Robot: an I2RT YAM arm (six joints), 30 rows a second.
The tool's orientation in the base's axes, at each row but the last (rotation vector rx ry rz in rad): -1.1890, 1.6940, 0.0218; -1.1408, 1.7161, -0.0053; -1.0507, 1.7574, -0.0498; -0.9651, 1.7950, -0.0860; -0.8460, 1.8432, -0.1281; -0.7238, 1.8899, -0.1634; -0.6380, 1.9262, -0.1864; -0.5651, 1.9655, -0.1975; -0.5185, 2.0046, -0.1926; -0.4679, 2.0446, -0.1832; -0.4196, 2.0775, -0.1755; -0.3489, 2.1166, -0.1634
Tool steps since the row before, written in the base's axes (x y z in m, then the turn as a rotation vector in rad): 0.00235, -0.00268, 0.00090, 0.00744, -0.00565, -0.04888; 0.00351, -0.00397, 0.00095, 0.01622, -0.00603, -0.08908; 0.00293, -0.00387, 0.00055, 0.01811, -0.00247, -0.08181; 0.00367, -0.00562, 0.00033, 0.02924, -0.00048, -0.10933; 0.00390, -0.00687, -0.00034, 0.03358, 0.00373, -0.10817; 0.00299, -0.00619, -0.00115, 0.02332, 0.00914, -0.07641; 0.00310, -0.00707, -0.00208, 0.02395, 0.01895, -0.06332; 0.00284, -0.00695, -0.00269, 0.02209, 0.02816, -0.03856; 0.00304, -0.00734, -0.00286, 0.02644, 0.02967, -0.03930; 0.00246, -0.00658, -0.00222, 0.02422, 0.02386, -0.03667; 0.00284, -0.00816, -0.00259, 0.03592, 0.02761, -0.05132; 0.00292, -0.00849, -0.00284, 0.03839, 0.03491, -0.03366
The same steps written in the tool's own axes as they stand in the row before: 0.00121, -0.00347, -0.00015, 0.03951, 0.01590, 0.02574; 0.00193, -0.00502, 0.00021, 0.06905, 0.02952, 0.05094; 0.00194, -0.00447, 0.00039, 0.06114, 0.02701, 0.05060; 0.00289, -0.00602, 0.00077, 0.07925, 0.03513, 0.07276; 0.00364, -0.00686, 0.00147, 0.07497, 0.03561, 0.07716; 0.00355, -0.00572, 0.00181, 0.04948, 0.03057, 0.05553; 0.00433, -0.00621, 0.00257, 0.03377, 0.03335, 0.05186; 0.00444, -0.00592, 0.00297, 0.01008, 0.03260, 0.04004; 0.00433, -0.00641, 0.00340, 0.00830, 0.03301, 0.04433; 0.00336, -0.00592, 0.00281, 0.00948, 0.02742, 0.04073; 0.00373, -0.00747, 0.00340, 0.01442, 0.03254, 0.05847; 0.00344, -0.00789, 0.00382, -0.00329, 0.03459, 0.05117
